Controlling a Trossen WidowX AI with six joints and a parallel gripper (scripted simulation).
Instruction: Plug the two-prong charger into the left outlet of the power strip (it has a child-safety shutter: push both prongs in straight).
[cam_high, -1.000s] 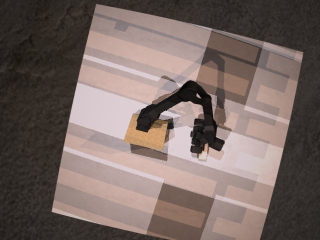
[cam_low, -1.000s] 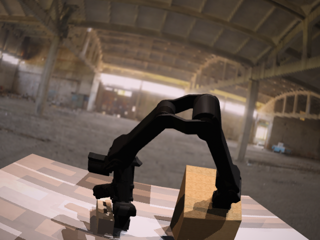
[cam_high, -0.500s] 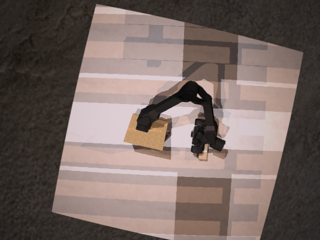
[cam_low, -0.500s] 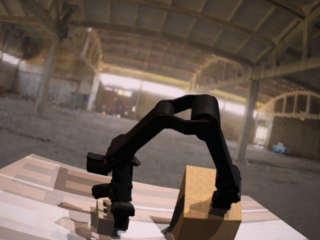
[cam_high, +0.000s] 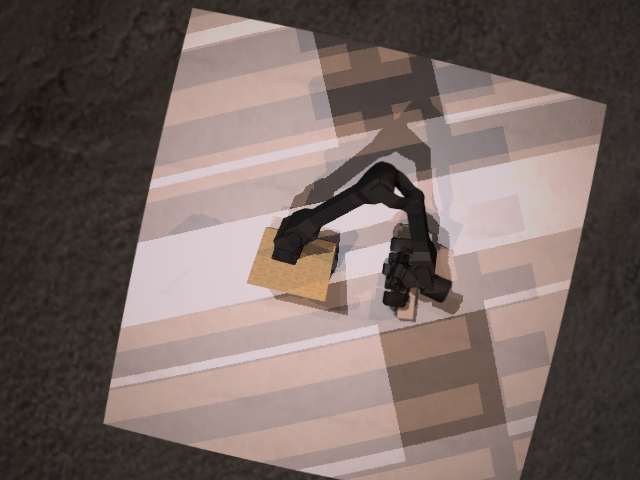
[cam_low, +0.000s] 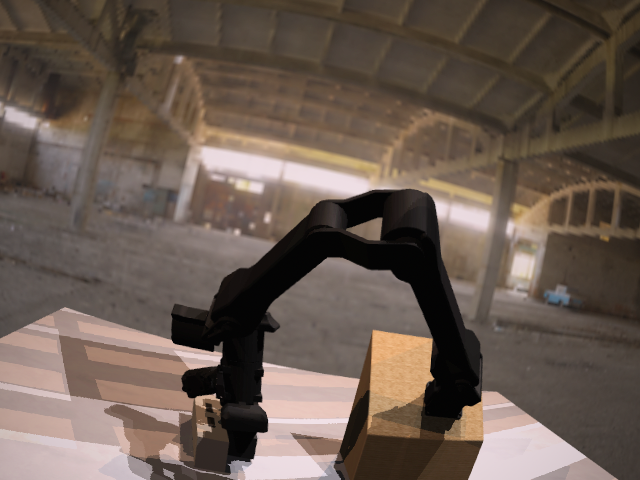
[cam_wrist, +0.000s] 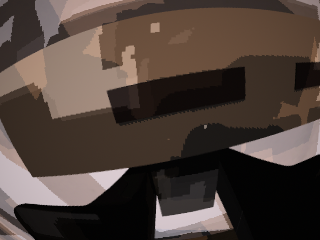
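Right now the black charger is 20 mm ahead of my gripper tip and 10 mm above it.
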